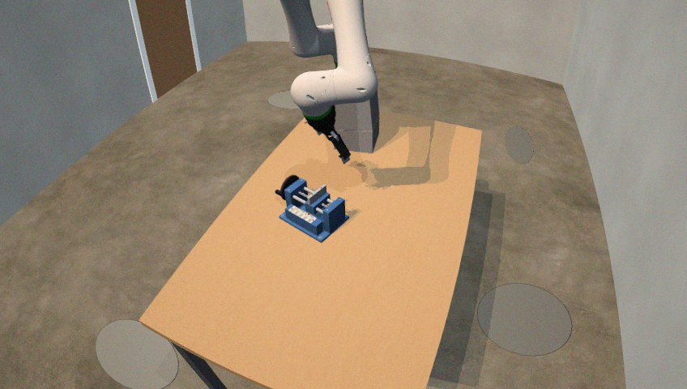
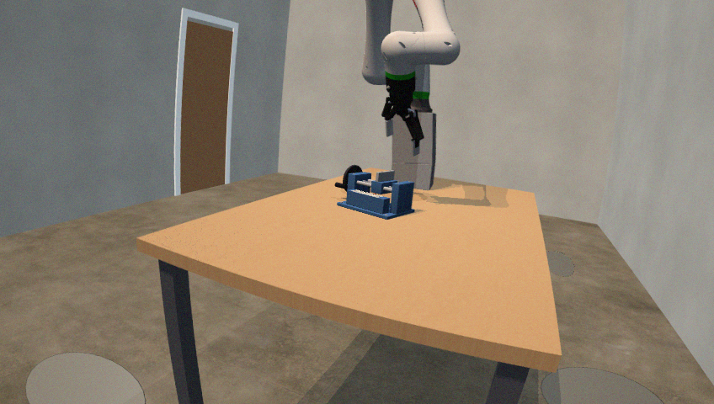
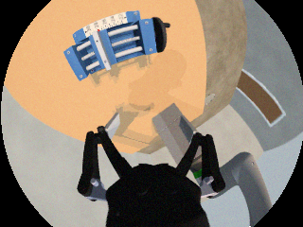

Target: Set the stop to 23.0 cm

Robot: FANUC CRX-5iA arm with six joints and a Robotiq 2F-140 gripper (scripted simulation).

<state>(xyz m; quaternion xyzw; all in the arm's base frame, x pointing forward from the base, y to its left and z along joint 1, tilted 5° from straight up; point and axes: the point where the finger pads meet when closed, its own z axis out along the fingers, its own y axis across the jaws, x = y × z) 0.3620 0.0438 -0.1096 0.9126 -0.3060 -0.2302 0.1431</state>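
Right now my hand is 15 cm to the left of the black handwheel, 15 cm above it and 12 cm short of it. The rest, counted from my hand: grey stop plate (16 cm ahead, 12 cm below, 1 cm to the right).
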